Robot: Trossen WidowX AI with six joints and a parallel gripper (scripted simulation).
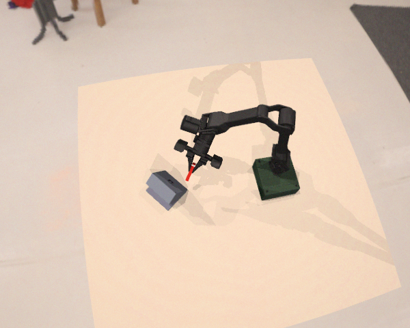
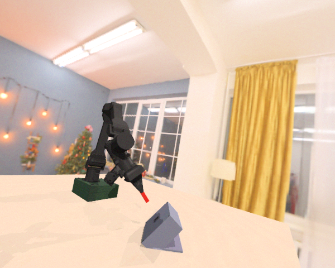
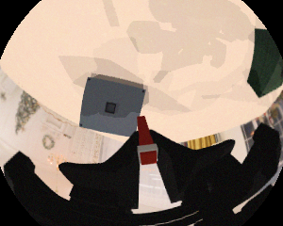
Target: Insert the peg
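Now: the grey-blue sloped panel 10 cm ahead of my gripper tip and 8 cm below it. Round my gripper tip: thin red peg (1 cm behind, 1 cm to the right, 1 cm above).
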